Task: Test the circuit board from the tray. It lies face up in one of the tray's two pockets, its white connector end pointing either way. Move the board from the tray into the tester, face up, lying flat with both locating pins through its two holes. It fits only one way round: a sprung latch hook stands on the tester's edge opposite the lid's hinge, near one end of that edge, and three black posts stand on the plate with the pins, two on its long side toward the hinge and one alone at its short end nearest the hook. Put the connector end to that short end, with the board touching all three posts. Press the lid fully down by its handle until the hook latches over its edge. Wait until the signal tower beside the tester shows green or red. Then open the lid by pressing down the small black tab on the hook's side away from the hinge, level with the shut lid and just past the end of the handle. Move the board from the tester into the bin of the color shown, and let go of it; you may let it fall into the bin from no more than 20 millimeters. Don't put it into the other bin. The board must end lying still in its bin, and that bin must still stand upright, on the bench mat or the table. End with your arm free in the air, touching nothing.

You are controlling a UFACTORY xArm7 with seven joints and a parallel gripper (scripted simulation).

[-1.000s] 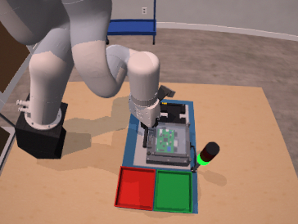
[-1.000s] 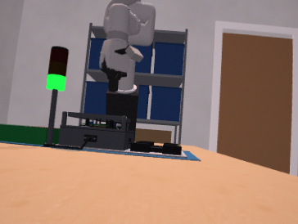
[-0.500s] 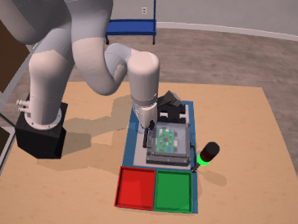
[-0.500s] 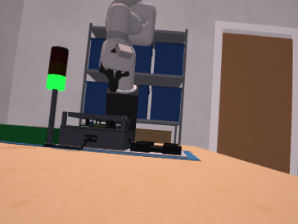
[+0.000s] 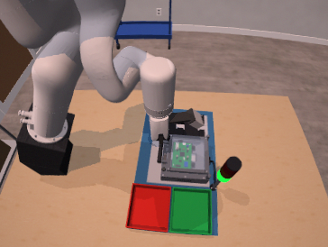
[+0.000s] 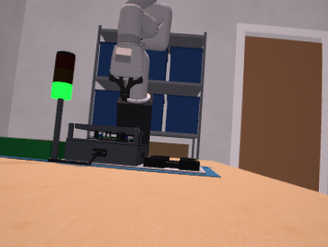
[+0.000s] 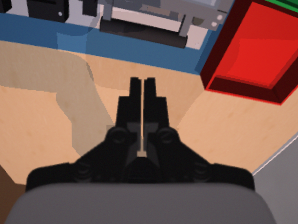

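The latch hook lies 40 mm ahead of my hand, 50 mm to the left of it and 120 mm below it. Also, from my hand: tester's clear lid: 80 mm ahead, 20 mm to the right, 120 mm below; tester's plate: 90 mm ahead, 20 mm to the right, 140 mm below; green circuit board: 80 mm ahead, 20 mm to the right, 140 mm below.
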